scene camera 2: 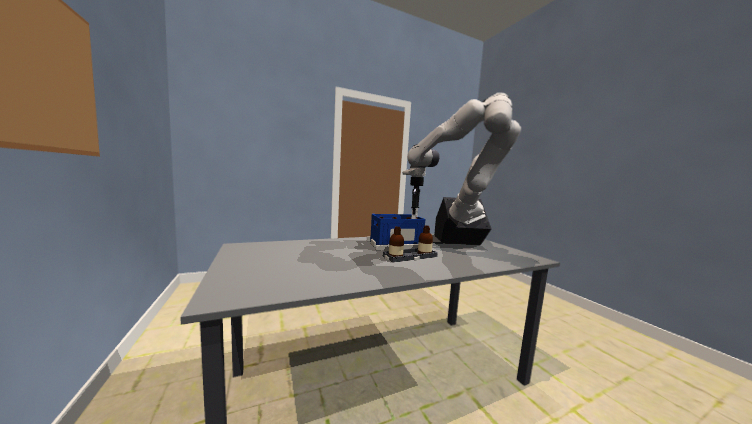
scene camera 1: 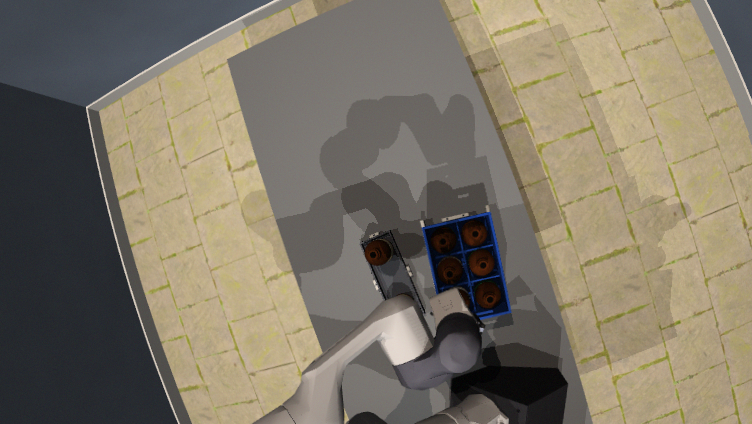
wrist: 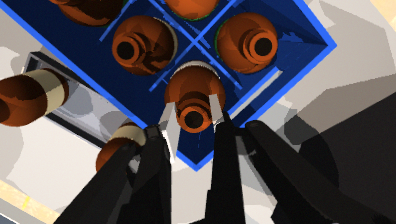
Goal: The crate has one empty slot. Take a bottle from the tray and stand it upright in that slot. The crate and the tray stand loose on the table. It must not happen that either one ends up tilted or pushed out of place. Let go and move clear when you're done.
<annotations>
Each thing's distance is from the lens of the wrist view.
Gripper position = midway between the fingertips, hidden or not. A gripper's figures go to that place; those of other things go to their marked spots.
my gripper (wrist: 194,111): 0.21 m
blue crate (wrist: 79,47): 0.26 m
brown bottle (wrist: 191,84): 0.22 m
The marked spots on the brown bottle and the blue crate are 0.13 m apart.
</annotations>
